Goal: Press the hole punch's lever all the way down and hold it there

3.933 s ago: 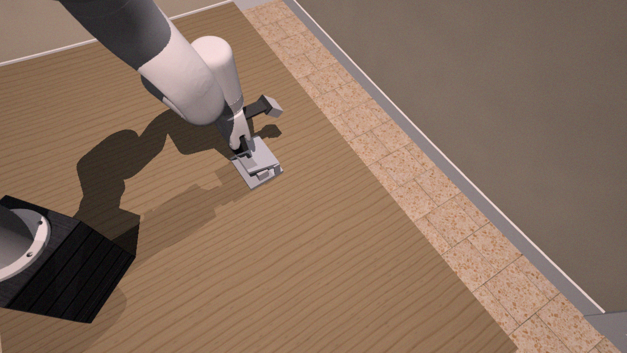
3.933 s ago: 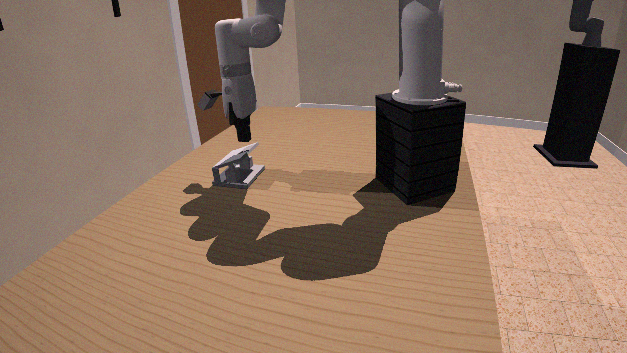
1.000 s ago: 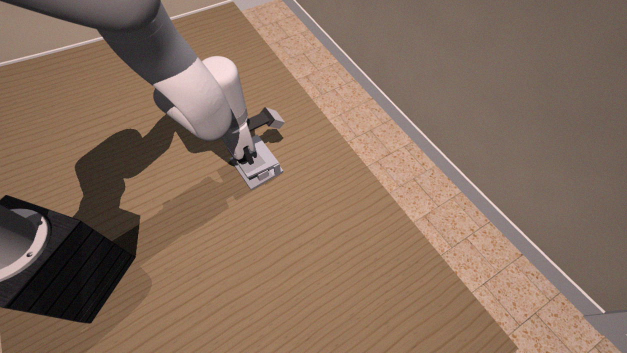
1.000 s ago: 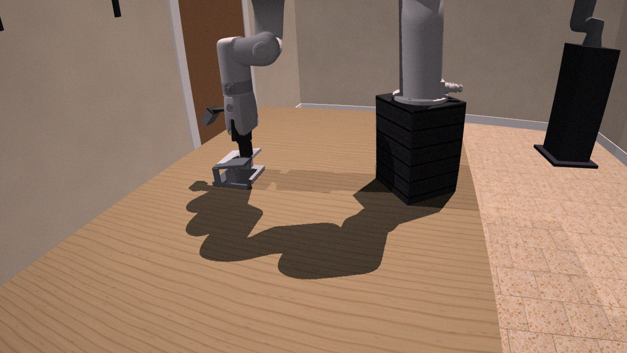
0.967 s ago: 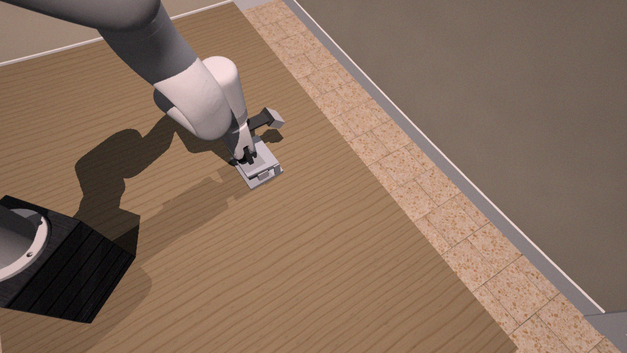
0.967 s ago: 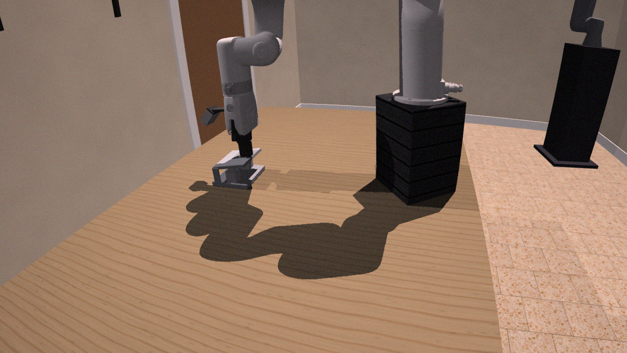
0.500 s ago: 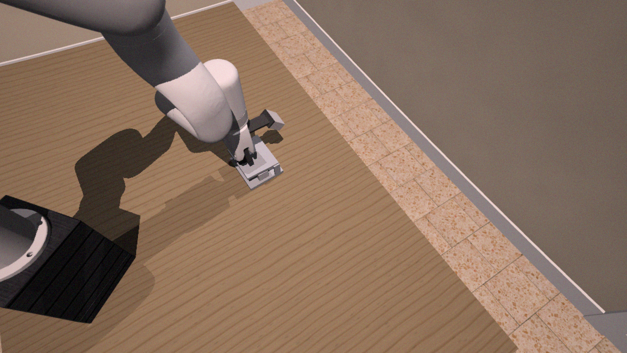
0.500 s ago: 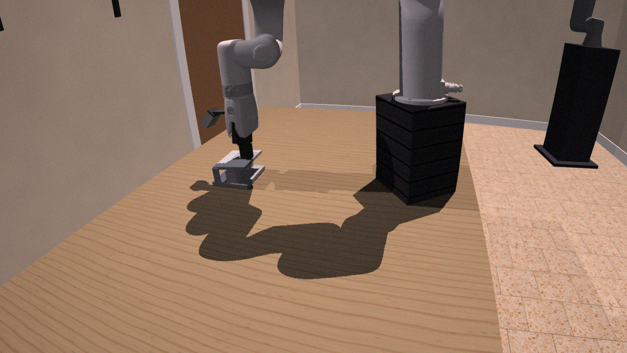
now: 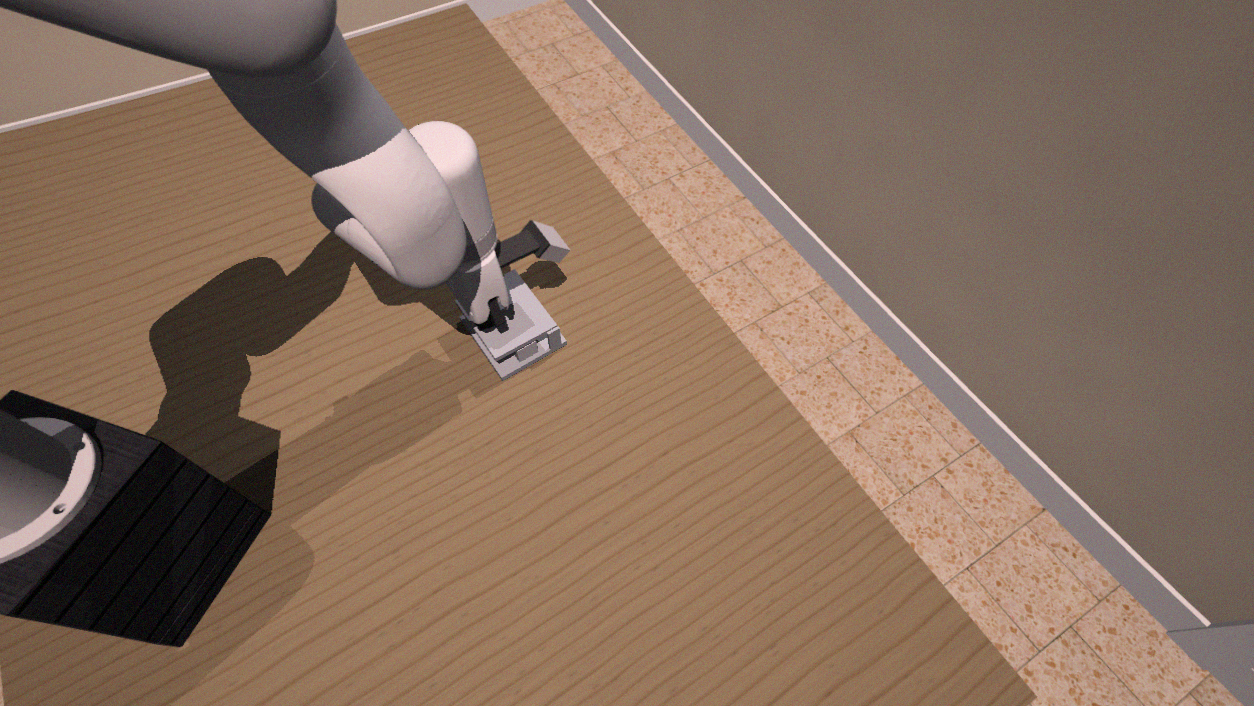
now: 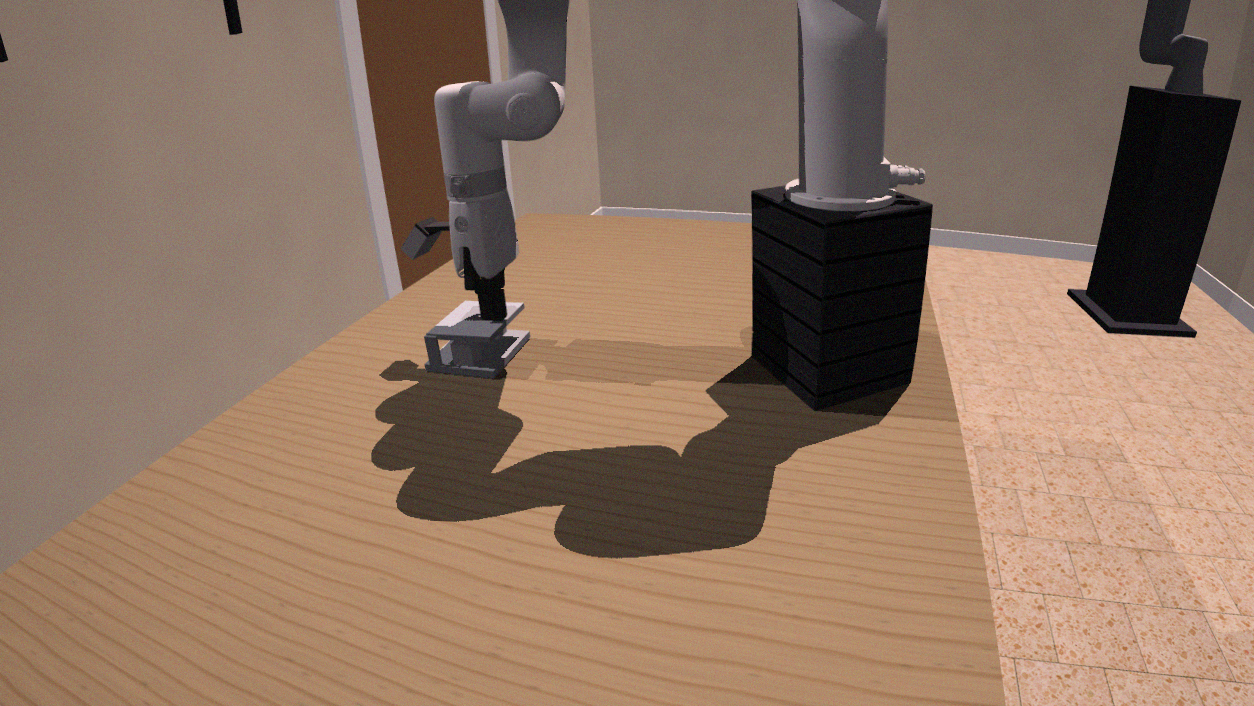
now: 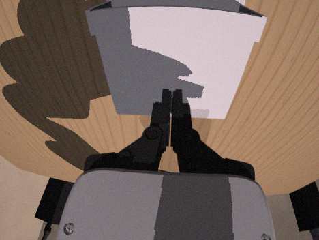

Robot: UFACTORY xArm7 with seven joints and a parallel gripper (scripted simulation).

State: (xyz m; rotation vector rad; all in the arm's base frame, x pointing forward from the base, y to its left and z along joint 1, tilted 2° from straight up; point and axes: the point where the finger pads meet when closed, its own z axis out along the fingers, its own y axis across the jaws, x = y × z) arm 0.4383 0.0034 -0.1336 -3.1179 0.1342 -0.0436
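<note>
My hand is 3 cm short of the flat lever and 3 cm above it. From my hand the other things lie so: grey hole punch 4 cm ahead, 5 cm below.
</note>
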